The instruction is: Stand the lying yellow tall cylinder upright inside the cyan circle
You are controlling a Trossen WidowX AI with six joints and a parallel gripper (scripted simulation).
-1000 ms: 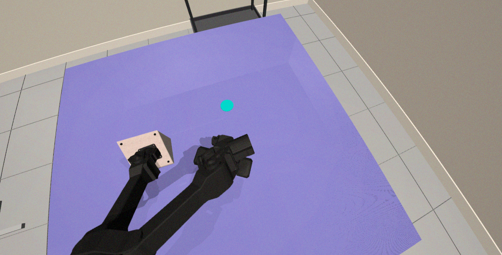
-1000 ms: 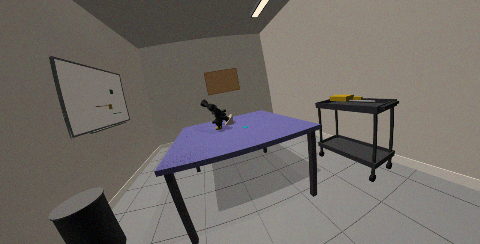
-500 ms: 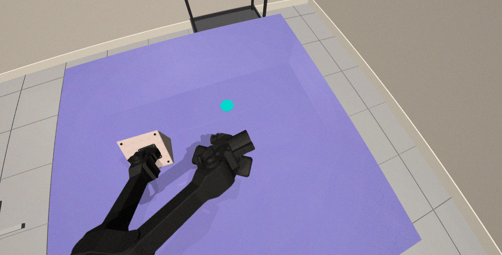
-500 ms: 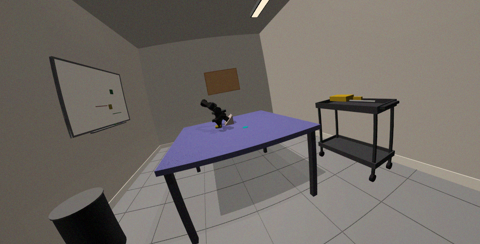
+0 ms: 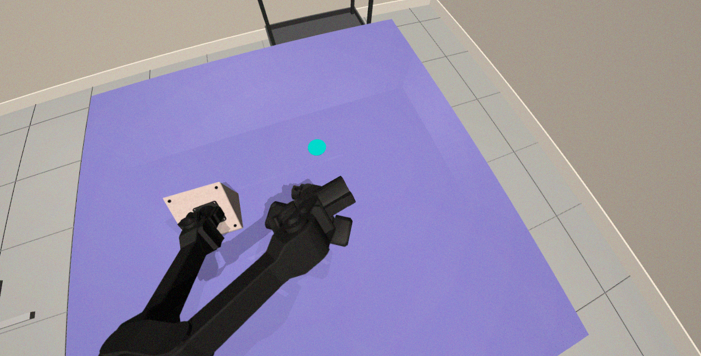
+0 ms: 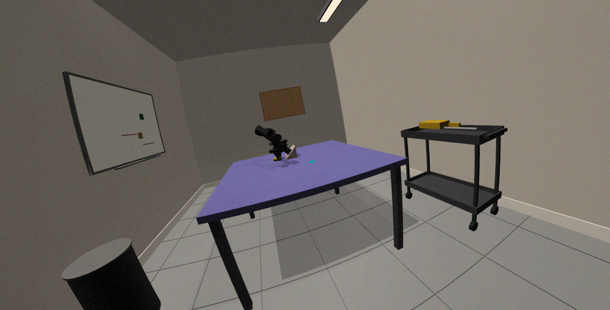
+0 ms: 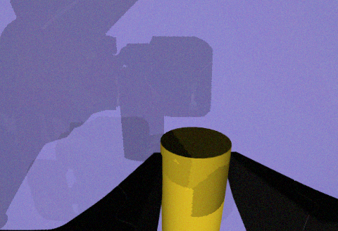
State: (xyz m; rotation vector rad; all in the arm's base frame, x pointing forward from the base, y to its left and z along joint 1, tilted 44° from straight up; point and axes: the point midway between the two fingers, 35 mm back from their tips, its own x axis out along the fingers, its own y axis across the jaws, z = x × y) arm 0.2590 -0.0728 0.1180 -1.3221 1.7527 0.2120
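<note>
My gripper tip is 80 mm short of the cyan circle, 250 mm to the right of it and 70 mm above it. The rest, counted from my gripper tip: yellow tall cylinder: 10 mm behind, 20 mm to the right.
</note>
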